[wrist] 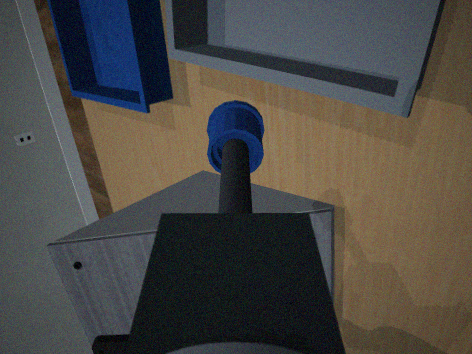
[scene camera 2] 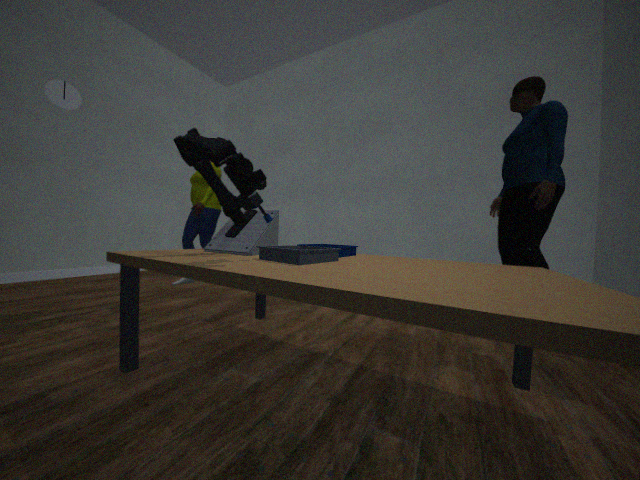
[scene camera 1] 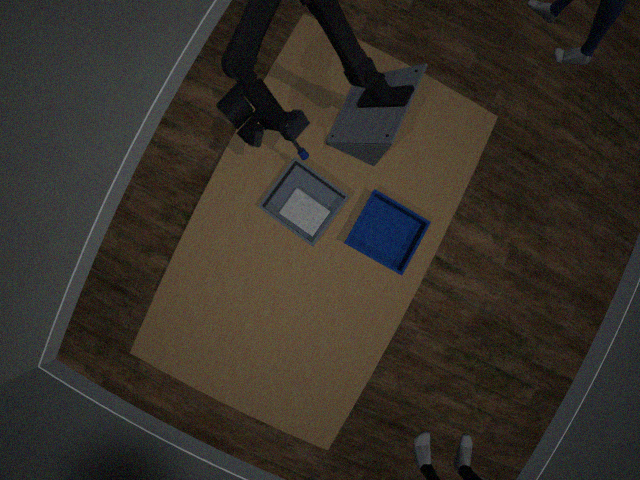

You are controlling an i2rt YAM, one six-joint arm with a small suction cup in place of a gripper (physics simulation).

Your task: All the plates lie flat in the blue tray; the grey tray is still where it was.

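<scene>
A white plate lies flat in the grey tray, toward the tray's front corner in the first scene view; whether more lie beneath it I cannot tell. The blue tray stands beside the grey tray, and its floor shows bare in the first scene view. My suction cup is blue, carries nothing and hangs above the table, just outside the grey tray's corner on the arm's side. The plate does not show in the wrist view.
The arm stands on a grey sloped mount on the wooden table. A person in a blue top stands beyond the table, and another in yellow stands behind the arm.
</scene>
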